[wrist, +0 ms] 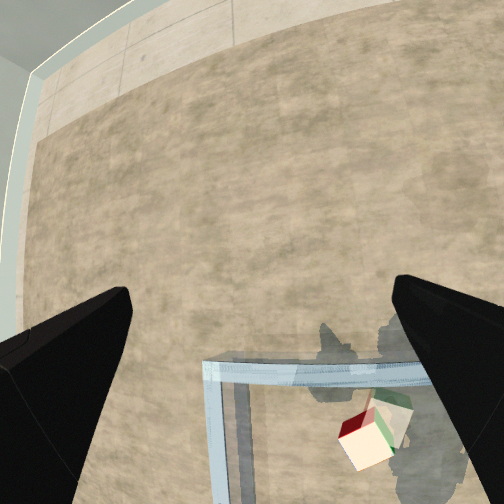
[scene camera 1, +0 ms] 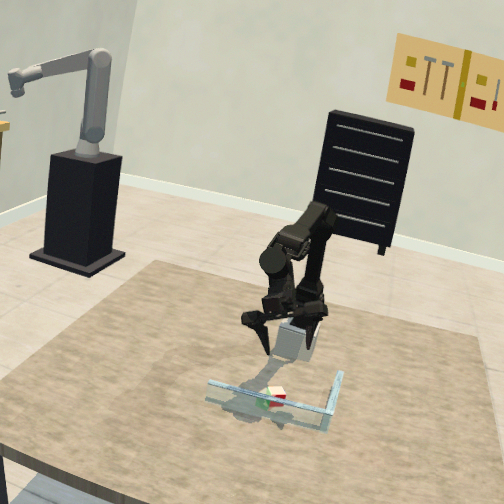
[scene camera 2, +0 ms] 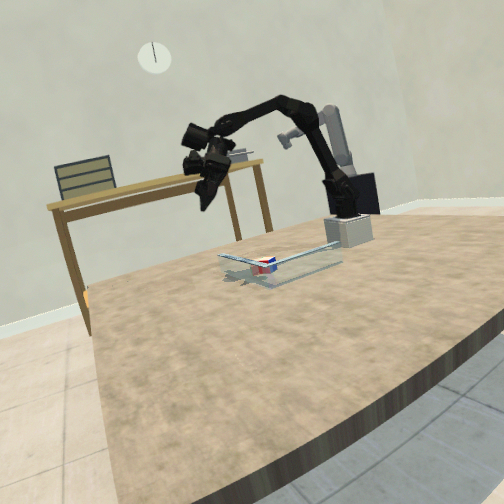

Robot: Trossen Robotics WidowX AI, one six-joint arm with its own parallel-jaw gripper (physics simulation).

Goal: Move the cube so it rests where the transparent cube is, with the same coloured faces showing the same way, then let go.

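Observation:
The small cube (scene camera 1: 276,397), with red, cream and green faces, rests on the table inside a glassy L-shaped frame (scene camera 1: 290,403). It also shows in scene camera 2 (scene camera 2: 265,266) and in the wrist view (wrist: 368,438), low and right. I cannot make out a separate transparent cube apart from a pale green-edged shape (wrist: 397,412) touching the cube. My gripper (scene camera 1: 285,340) hangs open and empty well above the table, up and behind the cube; its fingers (scene camera 2: 207,190) spread wide in the wrist view (wrist: 250,400).
A grey base block (scene camera 1: 290,341) holds my arm at the table's far side. A second arm on a black pedestal (scene camera 1: 78,205) and a black cabinet (scene camera 1: 363,182) stand off the table. A wooden table (scene camera 2: 150,195) stands behind.

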